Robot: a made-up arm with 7 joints.
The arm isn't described. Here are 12 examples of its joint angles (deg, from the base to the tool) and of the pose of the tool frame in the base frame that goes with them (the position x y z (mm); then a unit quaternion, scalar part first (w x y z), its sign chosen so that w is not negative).
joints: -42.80 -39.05 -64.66 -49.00 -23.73 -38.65 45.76
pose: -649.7 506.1 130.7 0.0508 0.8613 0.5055 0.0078
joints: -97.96 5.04 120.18 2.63 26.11 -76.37 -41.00
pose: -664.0 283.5 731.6 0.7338 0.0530 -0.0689 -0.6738
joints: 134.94 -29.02 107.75 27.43 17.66 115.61 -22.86
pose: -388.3 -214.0 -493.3 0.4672 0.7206 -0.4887 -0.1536
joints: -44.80 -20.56 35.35 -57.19 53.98 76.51 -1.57
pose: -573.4 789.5 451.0 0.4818 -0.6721 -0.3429 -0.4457
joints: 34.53 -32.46 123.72 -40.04 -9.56 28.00 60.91
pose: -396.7 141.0 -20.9 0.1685 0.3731 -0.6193 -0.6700
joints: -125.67 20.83 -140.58 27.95 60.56 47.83 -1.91
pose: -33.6 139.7 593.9 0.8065 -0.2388 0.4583 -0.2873
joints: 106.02 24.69 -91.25 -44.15 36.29 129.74 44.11
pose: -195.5 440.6 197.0 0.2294 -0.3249 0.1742 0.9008
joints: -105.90 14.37 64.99 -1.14 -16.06 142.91 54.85
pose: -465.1 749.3 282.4 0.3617 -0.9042 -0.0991 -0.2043
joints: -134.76 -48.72 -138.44 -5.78 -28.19 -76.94 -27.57
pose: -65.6 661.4 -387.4 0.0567 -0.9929 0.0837 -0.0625
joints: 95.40 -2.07 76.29 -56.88 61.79 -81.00 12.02
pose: -560.9 298.0 -171.3 0.2764 -0.3710 -0.6939 -0.5518
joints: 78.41 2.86 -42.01 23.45 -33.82 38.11 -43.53
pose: -215.5 -148.5 -424.1 0.1922 0.9554 0.2221 0.0314
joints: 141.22 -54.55 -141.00 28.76 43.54 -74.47 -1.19
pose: 140.6 46.2 -478.6 0.2531 0.9414 -0.0988 0.1998
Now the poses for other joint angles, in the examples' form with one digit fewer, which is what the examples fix.
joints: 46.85 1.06 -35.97 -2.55 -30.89 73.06 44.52
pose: -76 -525 336 0.939 0.193 0.236 0.158
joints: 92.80 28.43 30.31 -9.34 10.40 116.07 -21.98
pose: -245 -256 -429 0.427 0.855 0.286 0.071
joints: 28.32 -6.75 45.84 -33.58 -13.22 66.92 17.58
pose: -832 -332 318 0.806 0.224 -0.427 -0.343
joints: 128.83 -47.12 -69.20 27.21 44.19 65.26 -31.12
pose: 385 -83 259 0.410 0.448 0.020 0.794
